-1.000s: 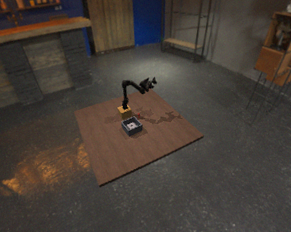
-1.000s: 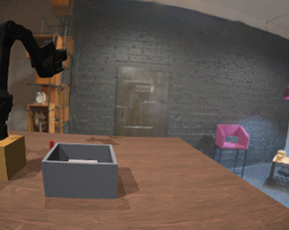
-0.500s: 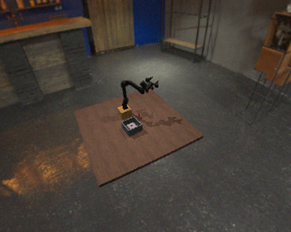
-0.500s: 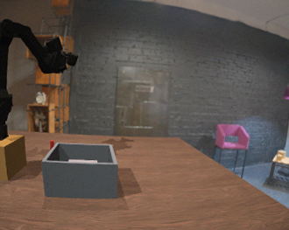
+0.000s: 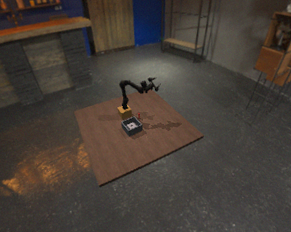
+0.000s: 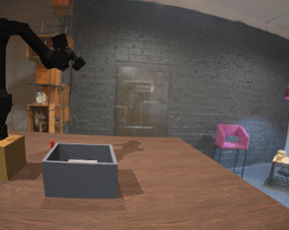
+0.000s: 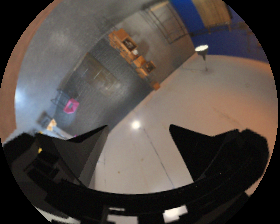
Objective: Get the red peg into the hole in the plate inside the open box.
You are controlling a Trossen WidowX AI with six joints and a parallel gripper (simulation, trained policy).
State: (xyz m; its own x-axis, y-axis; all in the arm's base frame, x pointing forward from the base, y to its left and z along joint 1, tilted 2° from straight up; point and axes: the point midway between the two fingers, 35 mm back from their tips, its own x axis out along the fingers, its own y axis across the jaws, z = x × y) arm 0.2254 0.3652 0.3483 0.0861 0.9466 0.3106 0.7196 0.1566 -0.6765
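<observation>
Right now my gripper tip is 3 cm past the red peg, 29 cm to the left of it and 44 cm above it. The rest, counted from my gripper tip: plate (9 cm ahead, 48 cm to the right, 43 cm below); grey box (9 cm ahead, 48 cm to the right, 45 cm below).
</observation>
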